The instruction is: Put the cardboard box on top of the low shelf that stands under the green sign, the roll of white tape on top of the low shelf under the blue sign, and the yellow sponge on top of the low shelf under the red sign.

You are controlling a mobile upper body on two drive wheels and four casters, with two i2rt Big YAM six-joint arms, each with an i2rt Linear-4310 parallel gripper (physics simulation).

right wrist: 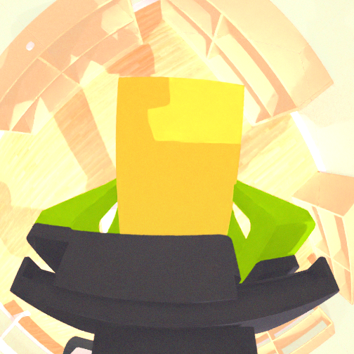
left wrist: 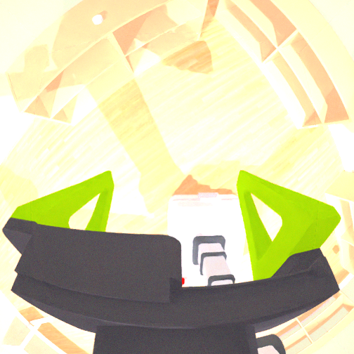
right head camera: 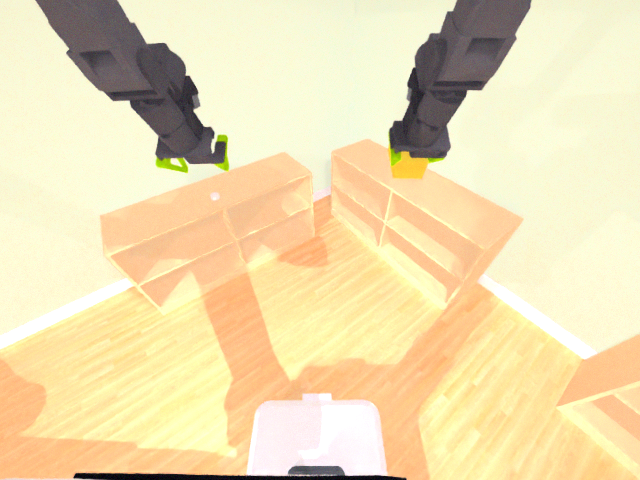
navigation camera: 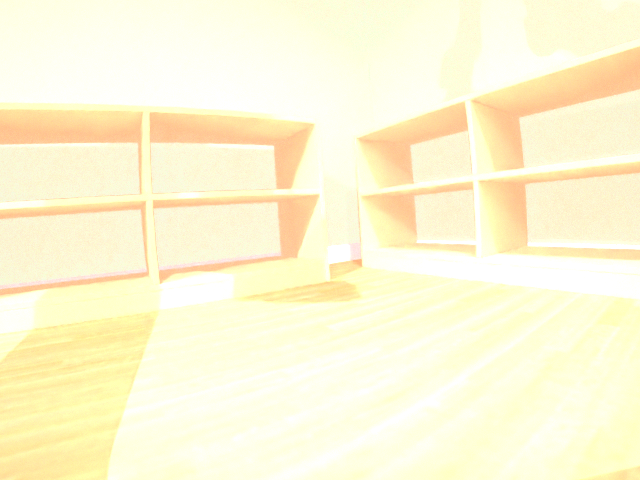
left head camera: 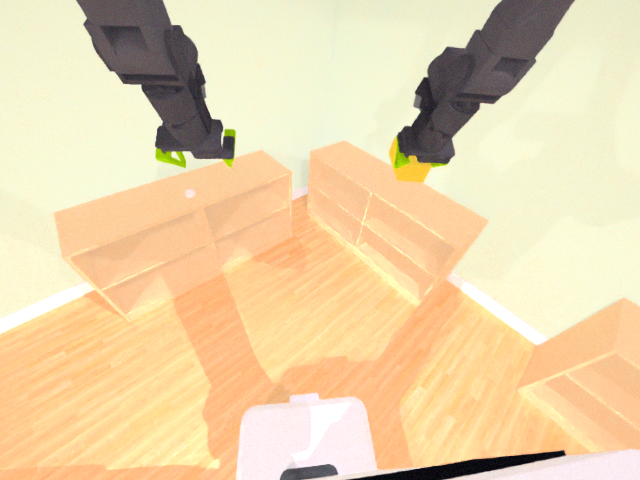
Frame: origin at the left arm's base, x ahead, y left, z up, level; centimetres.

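Seen in the pictures: left gripper, fingertip midpoint: (right head camera: 207,169) (left head camera: 208,165); right gripper, fingertip midpoint: (right head camera: 405,163) (left head camera: 407,167).
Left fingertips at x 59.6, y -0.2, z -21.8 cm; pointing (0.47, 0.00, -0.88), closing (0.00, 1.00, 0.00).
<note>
A point is followed by its place in that frame.
The yellow sponge (left head camera: 410,173) @(x 55.7, y -44.1, z -20.6 cm) (right head camera: 408,169) @(x 55.6, y -44.5, z -20.5 cm) (right wrist: 180,160) is clamped in my right gripper (left head camera: 419,163) (right head camera: 416,160) @(x 59.8, y -45.1, z -21.5 cm) (right wrist: 174,178) and juts out past the fingertips. In the head views it overlaps the right-hand low shelf (left head camera: 434,206) @(x 119.0, y -104.5, z -80.0 cm) (right head camera: 454,206) @(x 116.9, y -100.1, z -80.0 cm) (navigation camera: 471,139) @(x 134.7, y -68.7, z -95.0 cm). My left gripper (left head camera: 207,164) @(x 59.6, y -0.2, z -21.8 cm) (right head camera: 206,169) @(x 59.6, y -0.2, z -21.8 cm) (left wrist: 175,177) is open and empty. A small white roll of tape (left head camera: 189,193) @(x 127.3, y 36.8, z -77.6 cm) (right head camera: 214,196) @(x 127.1, y 36.6, z -77.6 cm) (left wrist: 97,19) (right wrist: 30,46) sits on top of the left-hand low shelf (left head camera: 129,209) @(x 116.7, y 64.9, z -80.0 cm) (right head camera: 155,214) @(x 114.8, y 67.7, z -80.0 cm) (navigation camera: 146,155) @(x 119.8, y 30.2, z -95.2 cm). The cardboard box and the coloured signs do not show.
The two low shelves stand at an angle with a narrow gap at the room corner. Another low shelf (left head camera: 584,335) @(x 42.7, y -160.7, z -99.3 cm) (right head camera: 610,366) @(x 41.0, y -158.4, z -113.9 cm) stands at the right edge of the head views. My white base (left head camera: 273,428) @(x 23.3, y -9.6, z -115.0 cm) (right head camera: 284,428) @(x 22.0, y -9.6, z -115.0 cm) is at the bottom. Pale walls rise behind the shelves.
</note>
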